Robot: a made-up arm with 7 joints. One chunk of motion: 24 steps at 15 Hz.
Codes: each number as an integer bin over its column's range. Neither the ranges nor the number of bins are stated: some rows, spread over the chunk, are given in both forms.
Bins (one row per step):
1: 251 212 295 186 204 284
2: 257 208 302 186 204 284
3: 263 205 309 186 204 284
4: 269 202 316 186 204 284
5: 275 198 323 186 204 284
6: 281 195 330 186 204 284
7: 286 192 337 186 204 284
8: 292 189 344 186 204 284
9: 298 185 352 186 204 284
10: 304 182 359 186 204 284
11: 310 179 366 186 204 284
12: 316 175 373 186 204 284
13: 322 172 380 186 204 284
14: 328 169 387 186 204 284
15: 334 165 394 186 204 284
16: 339 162 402 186 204 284
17: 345 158 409 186 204 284
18: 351 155 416 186 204 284
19: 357 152 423 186 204 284
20: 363 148 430 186 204 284
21: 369 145 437 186 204 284
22: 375 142 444 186 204 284
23: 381 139 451 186 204 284
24: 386 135 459 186 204 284
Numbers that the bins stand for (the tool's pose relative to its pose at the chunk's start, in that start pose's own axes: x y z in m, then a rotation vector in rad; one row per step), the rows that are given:
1: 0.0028 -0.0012 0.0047 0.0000 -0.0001 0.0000
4: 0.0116 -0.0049 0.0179 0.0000 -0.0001 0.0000
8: 0.0229 -0.0097 0.0354 0.0000 -0.0001 0.0000
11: 0.0317 -0.0134 0.0492 0.0000 -0.0001 0.0000
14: 0.0405 -0.0172 0.0623 0.0000 -0.0001 0.0000
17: 0.0488 -0.0213 0.0761 0.0000 -0.0001 0.0000
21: 0.0605 -0.0261 0.0937 0.0000 -0.0001 0.0000
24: 0.0688 -0.0298 0.1074 0.0000 -0.0001 0.0000
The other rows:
2: 0.0057 -0.0027 0.0091 0.0000 -0.0001 0.0000
3: 0.0087 -0.0038 0.0135 0.0000 -0.0001 0.0000
5: 0.0145 -0.0064 0.0223 0.0000 -0.0001 0.0000
6: 0.0175 -0.0075 0.0267 0.0000 -0.0001 0.0000
7: 0.0199 -0.0086 0.0310 0.0000 -0.0001 0.0000
9: 0.0258 -0.0112 0.0404 0.0000 -0.0001 0.0000
10: 0.0287 -0.0123 0.0448 0.0000 -0.0001 0.0000
12: 0.0346 -0.0149 0.0536 0.0000 -0.0001 0.0000
13: 0.0375 -0.0160 0.0580 0.0000 -0.0001 0.0000
15: 0.0434 -0.0186 0.0667 0.0000 -0.0001 0.0000
16: 0.0459 -0.0198 0.0717 0.0000 -0.0001 0.0000
18: 0.0517 -0.0224 0.0805 0.0000 -0.0001 0.0000
19: 0.0547 -0.0235 0.0849 0.0000 -0.0001 0.0000
20: 0.0576 -0.0250 0.0893 0.0000 -0.0001 0.0000
22: 0.0635 -0.0272 0.0980 0.0000 -0.0001 0.0000
23: 0.0664 -0.0283 0.1024 0.0000 -0.0001 0.0000

